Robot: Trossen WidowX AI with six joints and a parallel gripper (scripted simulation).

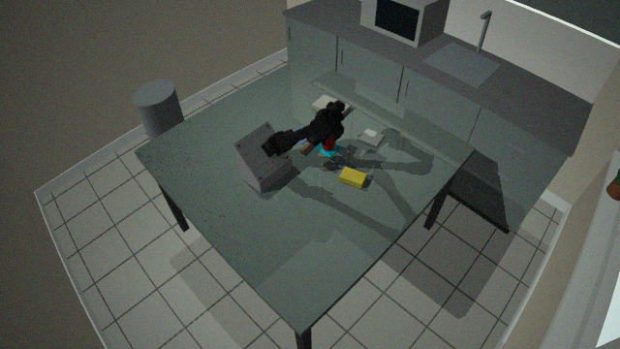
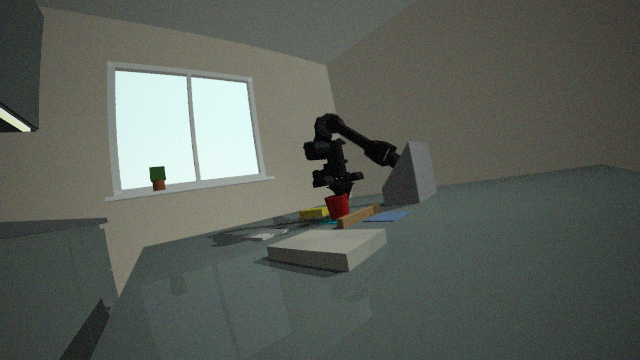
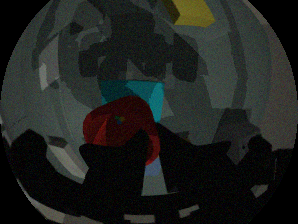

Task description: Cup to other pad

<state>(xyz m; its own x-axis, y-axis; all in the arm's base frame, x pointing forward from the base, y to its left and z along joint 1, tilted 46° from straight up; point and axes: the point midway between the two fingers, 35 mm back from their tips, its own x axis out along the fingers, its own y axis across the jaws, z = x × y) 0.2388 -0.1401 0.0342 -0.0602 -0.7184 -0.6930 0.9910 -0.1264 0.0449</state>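
Right now the red cup is 3 cm ahead of my gripper tip. Also, from my gripper tip: cyan pad: 5 cm below, 3 cm ahead; then blue pad: 16 cm to the left, 5 cm below, 2 cm ahead; then wooden bar: 8 cm to the left, 4 cm below, 3 cm ahead.
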